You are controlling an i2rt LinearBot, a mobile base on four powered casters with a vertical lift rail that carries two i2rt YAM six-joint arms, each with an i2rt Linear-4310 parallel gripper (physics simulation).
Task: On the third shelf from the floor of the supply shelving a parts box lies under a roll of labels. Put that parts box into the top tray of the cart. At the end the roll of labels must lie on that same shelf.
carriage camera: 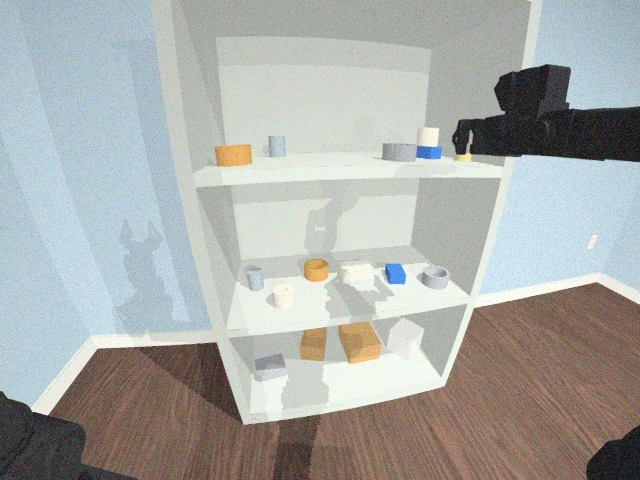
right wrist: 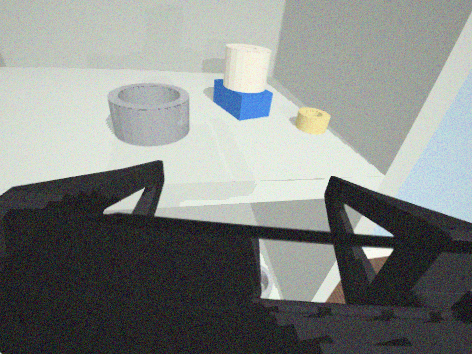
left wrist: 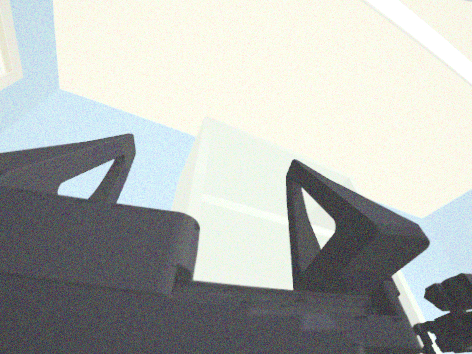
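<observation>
A blue parts box lies on the third shelf of the supply shelving, toward its right side. A white roll of labels stands upright on top of it. My right gripper is open and empty, at the front of that shelf, nearer than the box and roll and apart from them. My left gripper is open and empty; it points up toward the ceiling and the top of the shelving. The cart does not show in these views.
On the same shelf stand a grey ring left of the box, a small yellow roll right of it, a blue-grey cylinder and an orange ring. The shelving's right side wall is close. Lower shelves hold several items.
</observation>
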